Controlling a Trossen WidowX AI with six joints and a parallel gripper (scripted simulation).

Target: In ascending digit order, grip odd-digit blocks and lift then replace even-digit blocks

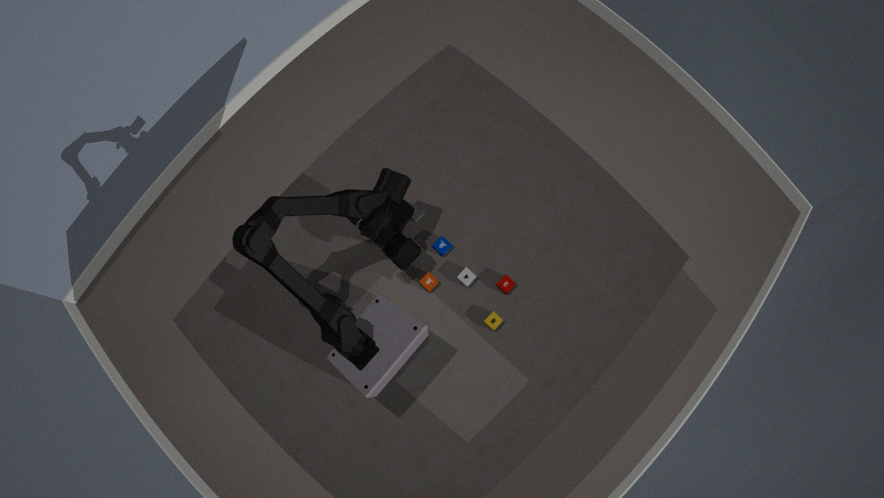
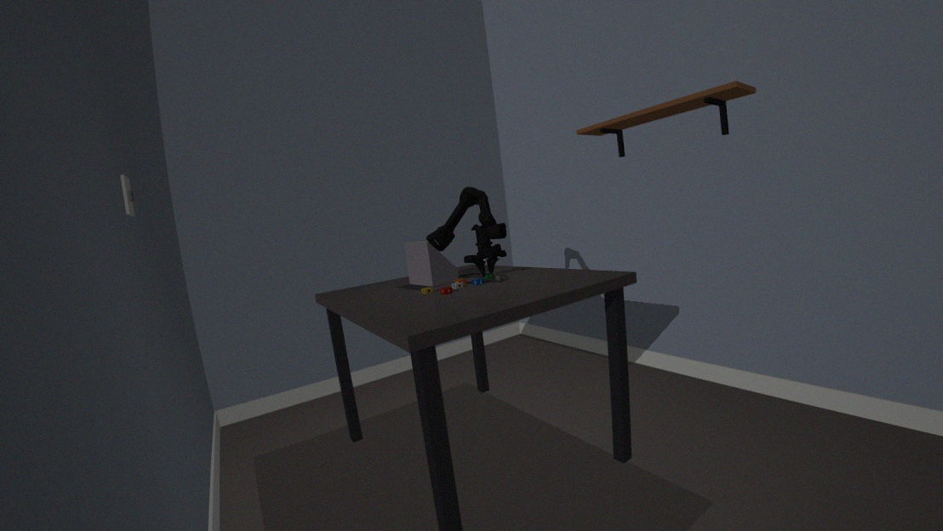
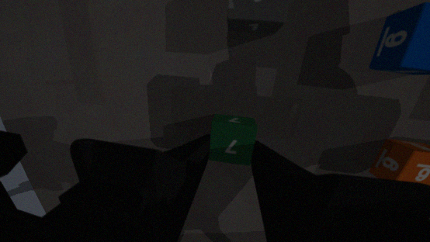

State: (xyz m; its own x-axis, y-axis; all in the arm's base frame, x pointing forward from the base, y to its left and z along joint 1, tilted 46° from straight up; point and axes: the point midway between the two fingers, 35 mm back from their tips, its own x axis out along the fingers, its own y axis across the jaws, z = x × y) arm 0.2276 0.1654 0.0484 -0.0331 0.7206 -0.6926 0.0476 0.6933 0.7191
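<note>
Right now the green block is right at my gripper tip. Also, from my gripper tip: white block 6 cm ahead, 20 cm to the right; then yellow block 2 cm ahead, 31 cm to the right; then red block 10 cm ahead, 28 cm to the right.
</note>
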